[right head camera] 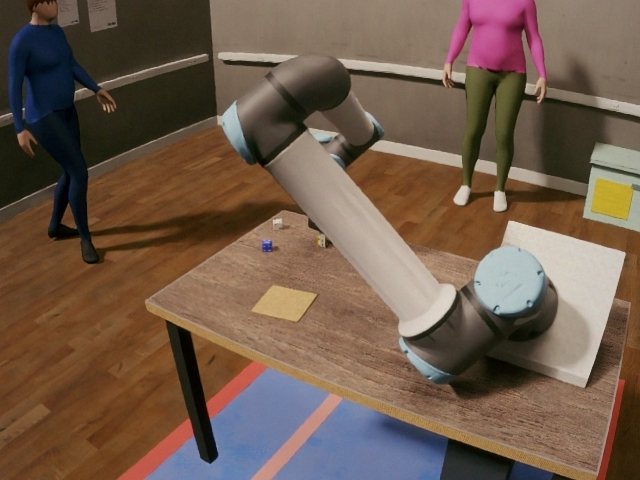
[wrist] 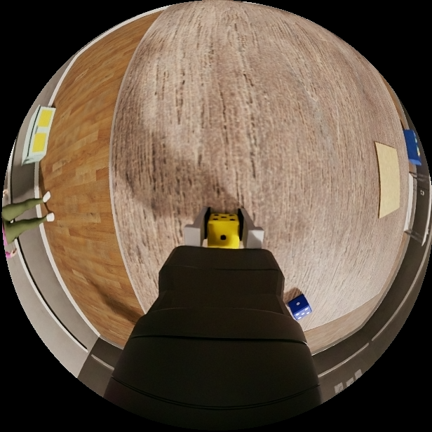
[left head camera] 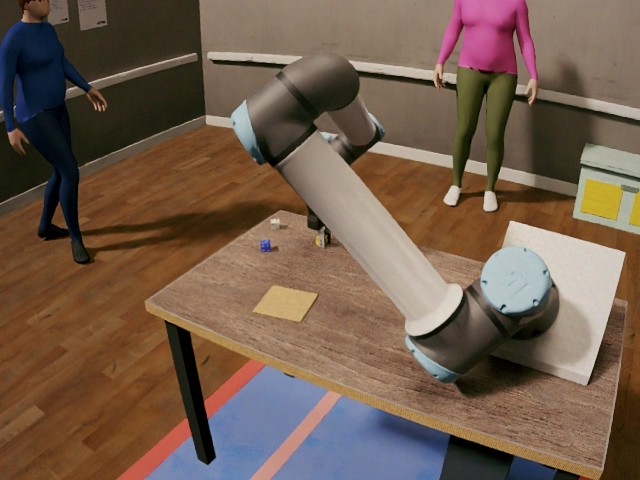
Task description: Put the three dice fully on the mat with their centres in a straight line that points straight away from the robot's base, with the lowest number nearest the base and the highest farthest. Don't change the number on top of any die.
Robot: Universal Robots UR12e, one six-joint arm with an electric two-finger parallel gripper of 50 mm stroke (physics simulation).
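Note:
My gripper is shut on the yellow die, at or close above the table top; in the head views the fingers partly cover it. In the wrist view its face toward the palm shows one dot. The blue die stands apart on the table; in the wrist view one face shows one dot and another shows several. The white die stands near the table's far corner; its dots are too small to read. The yellowish mat bears no die.
The wooden table bears a white slab under the arm's base at the right. The arm's long link spans the table's middle. Two human figures in blue and pink stand beyond it.

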